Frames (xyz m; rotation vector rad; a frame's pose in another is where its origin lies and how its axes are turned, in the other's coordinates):
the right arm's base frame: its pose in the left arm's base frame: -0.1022 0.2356 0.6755 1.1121 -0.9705 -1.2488
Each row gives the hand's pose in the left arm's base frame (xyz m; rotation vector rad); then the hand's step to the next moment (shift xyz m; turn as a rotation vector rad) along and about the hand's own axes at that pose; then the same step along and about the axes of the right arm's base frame.
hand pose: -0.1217 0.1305 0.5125 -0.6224 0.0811 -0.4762
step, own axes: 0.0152 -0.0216 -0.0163 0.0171 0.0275 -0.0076
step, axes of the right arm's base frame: 0.0310 0.0010 0.0019 -0.0046 -0.0153 -0.0292
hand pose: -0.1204 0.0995 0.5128 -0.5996 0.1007 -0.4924
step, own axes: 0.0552 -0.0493 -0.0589 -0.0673 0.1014 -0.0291
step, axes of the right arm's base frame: 0.0932 -0.0133 -0.0089 -0.0881 -0.0888 -0.0034
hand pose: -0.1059 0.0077 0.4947 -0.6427 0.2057 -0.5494
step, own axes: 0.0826 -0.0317 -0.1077 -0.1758 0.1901 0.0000
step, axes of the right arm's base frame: 0.1245 -0.0592 -0.0201 -0.2234 -0.1295 0.0196
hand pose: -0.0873 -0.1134 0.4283 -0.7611 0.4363 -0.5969
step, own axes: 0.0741 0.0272 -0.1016 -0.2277 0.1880 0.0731
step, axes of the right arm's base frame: 0.0871 -0.0926 -0.0196 -0.2941 -0.0744 0.0232
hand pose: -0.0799 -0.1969 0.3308 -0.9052 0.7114 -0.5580
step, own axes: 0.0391 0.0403 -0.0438 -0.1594 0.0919 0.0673
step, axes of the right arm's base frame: 0.0308 -0.0636 -0.0086 -0.1947 -0.0108 0.0194
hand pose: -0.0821 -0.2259 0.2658 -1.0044 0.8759 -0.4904
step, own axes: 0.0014 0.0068 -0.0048 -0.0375 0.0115 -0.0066
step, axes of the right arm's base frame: 0.0002 -0.0083 0.0016 -0.0313 -0.0030 0.0244
